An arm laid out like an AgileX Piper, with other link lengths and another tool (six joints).
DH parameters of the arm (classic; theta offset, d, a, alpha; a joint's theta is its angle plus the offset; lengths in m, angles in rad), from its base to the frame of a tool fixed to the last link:
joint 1: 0 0.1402 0 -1.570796
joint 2: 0.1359 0 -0.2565 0
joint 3: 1.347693 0 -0.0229 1.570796
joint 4: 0 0.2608 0 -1.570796
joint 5: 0 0 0 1.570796
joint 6: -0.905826 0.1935 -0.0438 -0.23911
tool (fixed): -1.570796 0.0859 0 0
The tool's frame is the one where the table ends.
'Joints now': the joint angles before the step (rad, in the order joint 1, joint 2, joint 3, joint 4, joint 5, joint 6). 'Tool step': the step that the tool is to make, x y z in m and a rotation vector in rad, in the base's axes. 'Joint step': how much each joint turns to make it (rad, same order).
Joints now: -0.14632, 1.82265, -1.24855, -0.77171, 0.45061, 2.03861
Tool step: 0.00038, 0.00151, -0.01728, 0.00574, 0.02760, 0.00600
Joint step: 0.00000, 0.03274, -0.00002, 0.00096, -0.00751, -0.00267
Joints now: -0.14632, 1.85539, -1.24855, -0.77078, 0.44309, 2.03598
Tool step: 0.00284, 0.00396, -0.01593, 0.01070, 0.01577, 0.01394
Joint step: 0.00000, 0.03385, -0.00001, 0.00002, -0.02327, -0.00002
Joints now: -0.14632, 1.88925, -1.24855, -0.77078, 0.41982, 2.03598
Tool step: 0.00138, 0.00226, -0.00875, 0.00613, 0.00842, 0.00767
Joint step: 0.00001, 0.01858, -0.00001, -0.00002, -0.01302, 0.00002
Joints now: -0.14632, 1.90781, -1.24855, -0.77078, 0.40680, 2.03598
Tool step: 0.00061, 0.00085, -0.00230, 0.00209, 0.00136, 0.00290
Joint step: 0.00000, 0.00521, 0.00000, -0.00002, -0.00495, 0.00002
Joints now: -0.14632, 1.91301, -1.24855, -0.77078, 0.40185, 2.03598
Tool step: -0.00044, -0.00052, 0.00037, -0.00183, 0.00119, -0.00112
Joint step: 0.00000, -0.00116, -0.00003, -0.00101, 0.00291, -0.00005
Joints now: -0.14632, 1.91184, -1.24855, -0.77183, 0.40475, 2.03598
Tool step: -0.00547, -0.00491, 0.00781, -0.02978, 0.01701, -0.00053
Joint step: 0.00001, -0.02280, 0.00001, -0.00001, 0.03752, -0.02927
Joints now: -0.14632, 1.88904, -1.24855, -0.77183, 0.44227, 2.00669
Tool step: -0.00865, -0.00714, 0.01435, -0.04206, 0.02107, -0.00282
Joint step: 0.00000, -0.03950, -0.00001, 0.00176, 0.05642, -0.04353
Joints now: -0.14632, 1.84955, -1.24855, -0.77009, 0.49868, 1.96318
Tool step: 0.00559, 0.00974, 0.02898, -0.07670, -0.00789, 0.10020
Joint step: 0.00609, -0.05535, 0.00003, 0.00117, -0.00739, -0.12644
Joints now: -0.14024, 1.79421, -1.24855, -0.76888, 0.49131, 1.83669
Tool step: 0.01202, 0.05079, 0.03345, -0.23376, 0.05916, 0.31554
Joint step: 0.05913, -0.07158, -0.00001, 0.00296, -0.02017, -0.36766
